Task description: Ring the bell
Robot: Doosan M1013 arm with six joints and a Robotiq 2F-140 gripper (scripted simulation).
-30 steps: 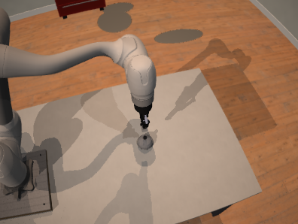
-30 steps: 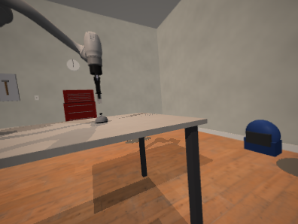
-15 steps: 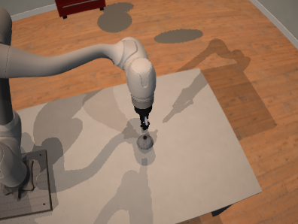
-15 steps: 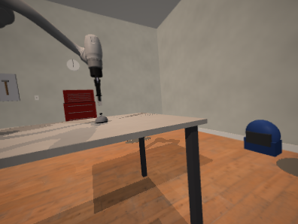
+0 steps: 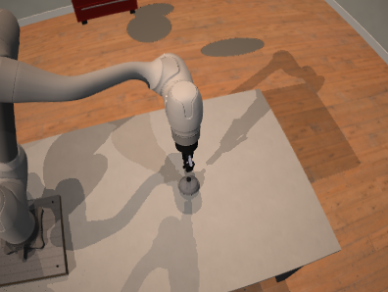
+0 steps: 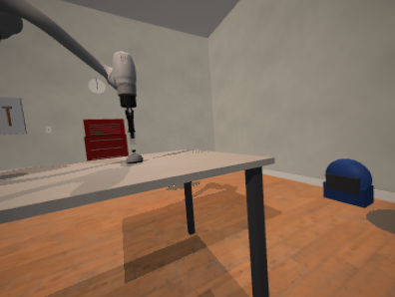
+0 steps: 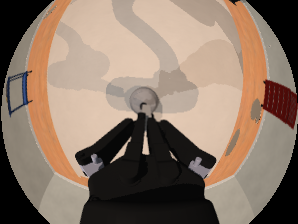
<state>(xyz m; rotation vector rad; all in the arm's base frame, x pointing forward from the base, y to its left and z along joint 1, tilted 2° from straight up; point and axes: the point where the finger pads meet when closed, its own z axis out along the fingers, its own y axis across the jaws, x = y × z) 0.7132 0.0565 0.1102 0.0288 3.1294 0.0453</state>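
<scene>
The grey dome bell is 9 cm below my hand and 1 cm to the right of it.
</scene>
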